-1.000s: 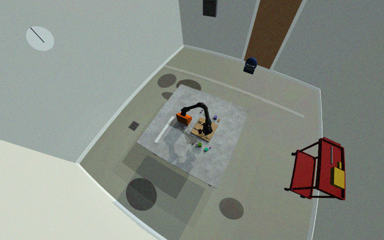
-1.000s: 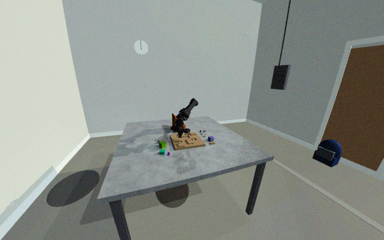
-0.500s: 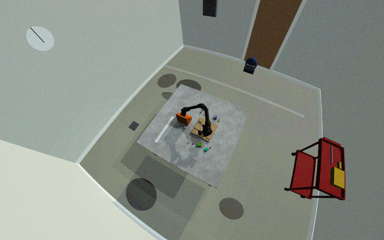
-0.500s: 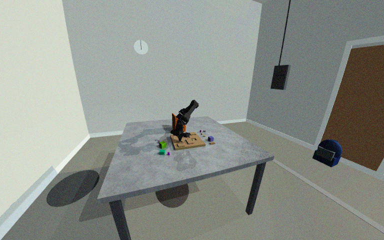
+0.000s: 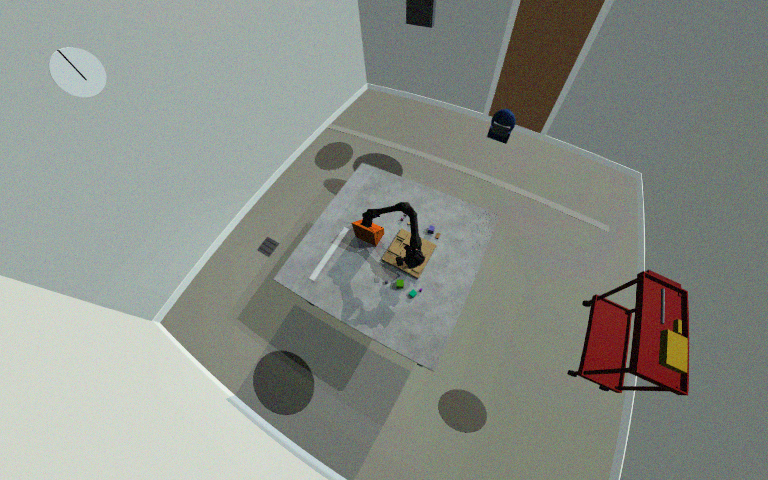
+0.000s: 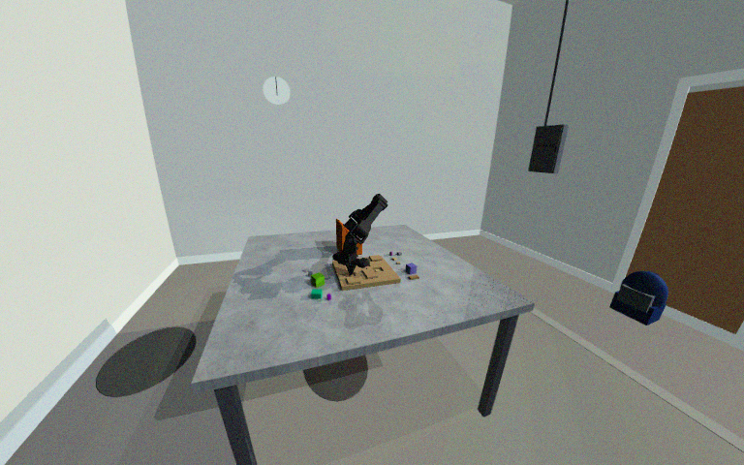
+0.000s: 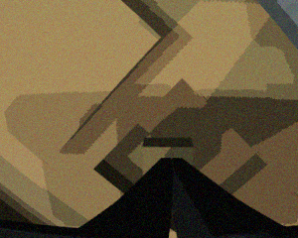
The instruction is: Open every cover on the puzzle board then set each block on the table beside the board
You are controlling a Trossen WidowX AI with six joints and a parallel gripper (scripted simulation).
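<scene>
My gripper tip is now 30 mm short of the green block and 170 mm to the left of it. From my gripper tip the other things lie so: small brown piece 60 mm ahead, 320 mm to the left, 20 mm below; teal block 140 mm ahead, 170 mm to the right, 10 mm below; small purple block 170 mm ahead, 120 mm to the right, 10 mm below.
</scene>
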